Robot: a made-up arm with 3 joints. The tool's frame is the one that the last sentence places. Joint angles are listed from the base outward.
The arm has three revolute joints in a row. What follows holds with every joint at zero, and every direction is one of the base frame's. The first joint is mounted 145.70 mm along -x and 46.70 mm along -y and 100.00 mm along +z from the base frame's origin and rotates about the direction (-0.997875, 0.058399, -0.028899), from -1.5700 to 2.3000 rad. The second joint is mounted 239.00 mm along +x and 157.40 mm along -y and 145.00 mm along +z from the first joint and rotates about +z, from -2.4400 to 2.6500 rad. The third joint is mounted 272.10 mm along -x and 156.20 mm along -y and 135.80 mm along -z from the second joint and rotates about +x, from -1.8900 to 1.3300 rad. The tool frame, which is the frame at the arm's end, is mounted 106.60 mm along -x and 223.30 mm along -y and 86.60 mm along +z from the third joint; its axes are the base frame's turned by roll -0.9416, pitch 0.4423 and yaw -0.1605 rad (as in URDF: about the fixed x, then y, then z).
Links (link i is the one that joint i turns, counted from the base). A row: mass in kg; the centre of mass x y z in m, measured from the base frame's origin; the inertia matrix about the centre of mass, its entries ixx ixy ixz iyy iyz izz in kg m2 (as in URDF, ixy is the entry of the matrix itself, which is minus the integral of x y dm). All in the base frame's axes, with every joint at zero. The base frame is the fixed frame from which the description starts. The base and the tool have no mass.
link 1: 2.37; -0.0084 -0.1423 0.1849; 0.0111 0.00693 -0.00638 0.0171 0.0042 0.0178
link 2: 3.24; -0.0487 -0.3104 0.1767; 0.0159 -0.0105 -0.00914 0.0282 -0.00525 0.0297
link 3: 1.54; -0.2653 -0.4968 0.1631; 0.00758 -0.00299 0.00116 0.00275 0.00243 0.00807
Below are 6 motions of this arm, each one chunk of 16 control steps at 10 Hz.
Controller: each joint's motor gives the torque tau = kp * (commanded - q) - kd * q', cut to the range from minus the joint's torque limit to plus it. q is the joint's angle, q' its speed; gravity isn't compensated. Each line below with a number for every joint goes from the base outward.
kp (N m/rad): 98 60 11
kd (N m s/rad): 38 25 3
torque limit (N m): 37 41 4.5
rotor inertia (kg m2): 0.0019 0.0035 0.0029
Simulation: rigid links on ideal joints. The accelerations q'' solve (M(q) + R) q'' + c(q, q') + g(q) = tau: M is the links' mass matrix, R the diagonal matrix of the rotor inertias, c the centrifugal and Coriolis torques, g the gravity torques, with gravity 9.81 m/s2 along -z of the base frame. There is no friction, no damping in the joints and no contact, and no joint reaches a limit. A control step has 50 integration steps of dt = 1/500 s. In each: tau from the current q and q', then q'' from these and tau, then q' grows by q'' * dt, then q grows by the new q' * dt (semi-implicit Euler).
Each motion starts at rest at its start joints. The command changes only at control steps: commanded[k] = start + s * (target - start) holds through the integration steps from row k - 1 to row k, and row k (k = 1, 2, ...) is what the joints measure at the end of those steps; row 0 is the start. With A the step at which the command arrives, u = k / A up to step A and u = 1 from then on. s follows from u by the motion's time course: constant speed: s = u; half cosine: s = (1 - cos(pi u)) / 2; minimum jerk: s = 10 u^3 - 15 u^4 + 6 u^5; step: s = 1 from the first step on.
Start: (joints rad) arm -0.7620 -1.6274 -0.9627
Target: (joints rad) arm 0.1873 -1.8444 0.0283
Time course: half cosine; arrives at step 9
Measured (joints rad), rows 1 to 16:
1: -0.7637 -1.6151 -0.9468
2: -0.7471 -1.6064 -0.9034
3: -0.7053 -1.6057 -0.8303
4: -0.6369 -1.6135 -0.7257
5: -0.5451 -1.6292 -0.5944
6: -0.4369 -1.6513 -0.4460
7: -0.3222 -1.6778 -0.2939
8: -0.2121 -1.7057 -0.1533
9: -0.1182 -1.7321 -0.0392
10: -0.0441 -1.7550 0.0438
11: 0.0142 -1.7745 0.1021
12: 0.0599 -1.7909 0.1425
13: 0.0957 -1.8045 0.1702
14: 0.1237 -1.8158 0.1890
15: 0.1457 -1.8251 0.2016
16: 0.1629 -1.8327 0.2100

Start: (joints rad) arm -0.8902 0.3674 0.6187
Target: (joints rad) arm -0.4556 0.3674 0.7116
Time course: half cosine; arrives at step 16
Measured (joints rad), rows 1 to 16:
1: -0.9184 0.3809 0.6326
2: -0.9452 0.3941 0.6574
3: -0.9605 0.4041 0.6737
4: -0.9655 0.4117 0.6847
5: -0.9615 0.4174 0.6933
6: -0.9498 0.4216 0.7012
7: -0.9318 0.4246 0.7093
8: -0.9086 0.4267 0.7180
9: -0.8816 0.4280 0.7273
10: -0.8521 0.4287 0.7372
11: -0.8214 0.4289 0.7472
12: -0.7908 0.4286 0.7571
13: -0.7617 0.4281 0.7666
14: -0.7351 0.4273 0.7752
15: -0.7122 0.4264 0.7826
16: -0.6939 0.4254 0.7886

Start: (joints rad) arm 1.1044 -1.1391 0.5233
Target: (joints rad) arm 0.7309 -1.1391 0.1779
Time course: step
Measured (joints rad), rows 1 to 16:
1: 1.0240 -1.1714 0.4567
2: 0.9616 -1.1997 0.4043
3: 0.9132 -1.2199 0.3702
4: 0.8758 -1.2342 0.3484
5: 0.8468 -1.2442 0.3348
6: 0.8243 -1.2511 0.3267
7: 0.8069 -1.2558 0.3221
8: 0.7933 -1.2589 0.3197
9: 0.7827 -1.2610 0.3186
10: 0.7745 -1.2623 0.3184
11: 0.7681 -1.2631 0.3186
12: 0.7630 -1.2635 0.3190
13: 0.7591 -1.2637 0.3196
14: 0.7561 -1.2637 0.3201
15: 0.7537 -1.2637 0.3206
16: 0.7518 -1.2636 0.3211

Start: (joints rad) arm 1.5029 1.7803 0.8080
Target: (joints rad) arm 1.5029 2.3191 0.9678
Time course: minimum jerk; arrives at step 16
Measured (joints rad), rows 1 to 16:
1: 1.5069 1.8114 0.8095
2: 1.5105 1.8439 0.8051
3: 1.5134 1.8736 0.8030
4: 1.5158 1.9036 0.8036
5: 1.5178 1.9364 0.8071
6: 1.5194 1.9737 0.8133
7: 1.5207 2.0163 0.8218
8: 1.5216 2.0641 0.8320
9: 1.5224 2.1159 0.8431
10: 1.5230 2.1702 0.8544
11: 1.5235 2.2248 0.8651
12: 1.5239 2.2773 0.8745
13: 1.5242 2.3255 0.8822
14: 1.5244 2.3676 0.8877
15: 1.5246 2.4025 0.8912
16: 1.5249 2.4303 0.8931

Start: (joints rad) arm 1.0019 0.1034 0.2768
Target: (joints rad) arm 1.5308 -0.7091 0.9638
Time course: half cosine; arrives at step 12
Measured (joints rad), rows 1 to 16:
1: 0.9921 0.0779 0.3038
2: 0.9873 0.0453 0.3437
3: 0.9932 0.0055 0.3905
4: 1.0113 -0.0447 0.4464
5: 1.0414 -0.1068 0.5115
6: 1.0826 -0.1804 0.5842
7: 1.1328 -0.2635 0.6617
8: 1.1890 -0.3528 0.7405
9: 1.2475 -0.4439 0.8166
10: 1.3045 -0.5317 0.8858
11: 1.3563 -0.6113 0.9442
12: 1.3995 -0.6779 0.9881
13: 1.4338 -0.7305 1.0175
14: 1.4609 -0.7714 1.0362
15: 1.4823 -0.8032 1.0474
16: 1.4992 -0.8277 1.0537

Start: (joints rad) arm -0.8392 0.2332 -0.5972
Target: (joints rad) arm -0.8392 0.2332 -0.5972
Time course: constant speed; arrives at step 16
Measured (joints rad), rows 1 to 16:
1: -0.8712 0.2481 -0.5546
2: -0.9037 0.2659 -0.5029
3: -0.9281 0.2796 -0.4678
4: -0.9461 0.2899 -0.4451
5: -0.9594 0.2977 -0.4307
6: -0.9691 0.3036 -0.4216
7: -0.9763 0.3080 -0.4160
8: -0.9815 0.3114 -0.4127
9: -0.9854 0.3139 -0.4107
10: -0.9882 0.3159 -0.4097
11: -0.9903 0.3173 -0.4091
12: -0.9918 0.3184 -0.4088
13: -0.9929 0.3193 -0.4087
14: -0.9937 0.3199 -0.4087
15: -0.9943 0.3204 -0.4088
16: -0.9948 0.3208 -0.4089

